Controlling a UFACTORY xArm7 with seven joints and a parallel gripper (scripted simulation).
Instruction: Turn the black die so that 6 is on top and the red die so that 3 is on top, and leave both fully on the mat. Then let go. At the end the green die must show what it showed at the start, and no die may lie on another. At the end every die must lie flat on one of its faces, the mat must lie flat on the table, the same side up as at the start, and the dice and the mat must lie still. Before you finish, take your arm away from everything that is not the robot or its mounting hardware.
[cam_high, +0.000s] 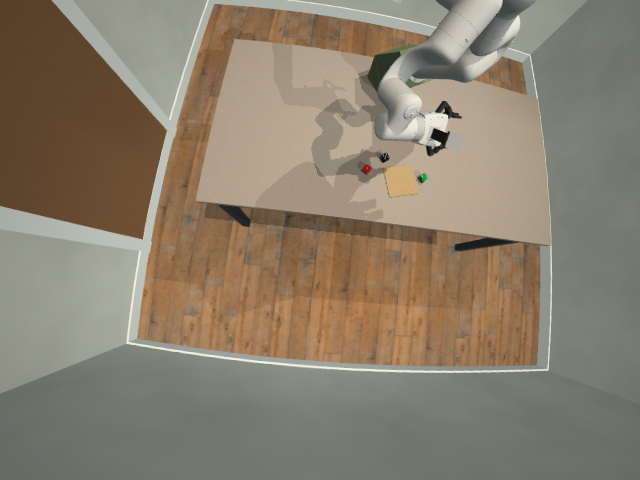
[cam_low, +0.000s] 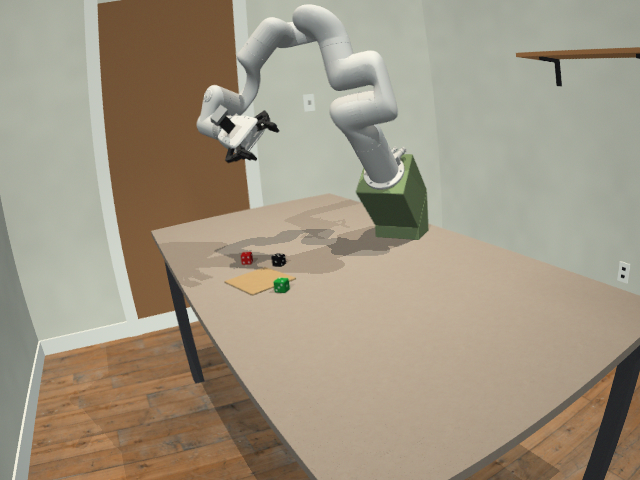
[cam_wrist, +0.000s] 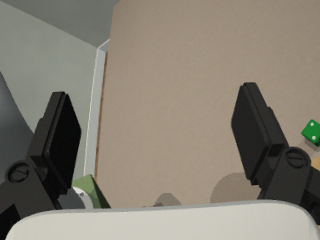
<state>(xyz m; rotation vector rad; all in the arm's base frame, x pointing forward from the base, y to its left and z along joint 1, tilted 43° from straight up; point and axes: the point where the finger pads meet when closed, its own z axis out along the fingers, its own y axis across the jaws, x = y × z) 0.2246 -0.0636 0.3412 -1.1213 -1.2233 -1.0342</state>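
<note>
Right now my hand is 35 cm above the red die, 19 cm to the left of it and 4 cm short of it. Round my hand: tan mat 36 cm below, 5 cm ahead, 3 cm to the right; black die 35 cm below, 12 cm to the right, 4 cm behind; green die 35 cm below, 7 cm to the left, 1 cm ahead.
</note>
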